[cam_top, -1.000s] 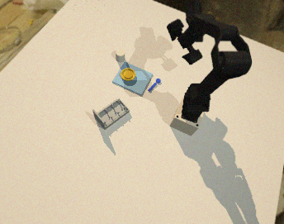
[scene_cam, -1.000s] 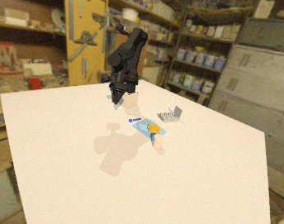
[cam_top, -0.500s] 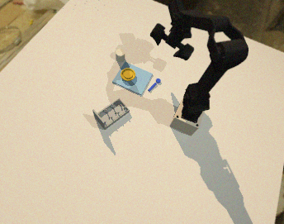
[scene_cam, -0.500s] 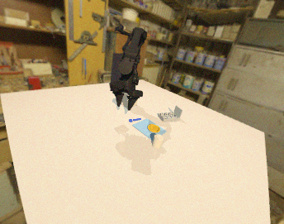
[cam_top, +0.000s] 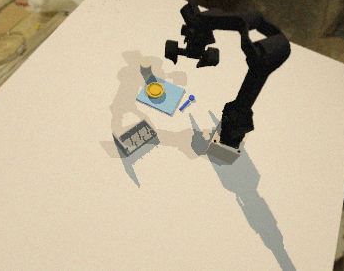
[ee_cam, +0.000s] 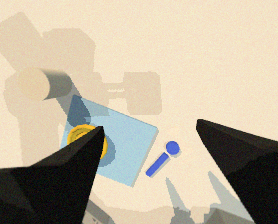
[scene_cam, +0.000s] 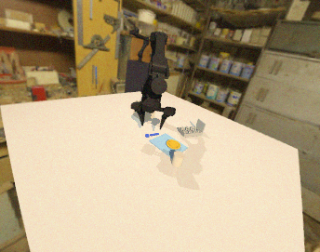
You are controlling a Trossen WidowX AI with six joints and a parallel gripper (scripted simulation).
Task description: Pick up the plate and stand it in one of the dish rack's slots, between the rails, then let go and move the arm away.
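Right now the yellow plate is 8 cm ahead of my gripper tip, 9 cm to the left of it and 9 cm below it. The rest, counted from my gripper tip: cream cup (16 cm ahead, 1 cm to the left, 8 cm below); then light blue mat (6 cm ahead, 9 cm to the left, 10 cm below); then blue spoon (5 cm behind, 8 cm to the left, 10 cm below).
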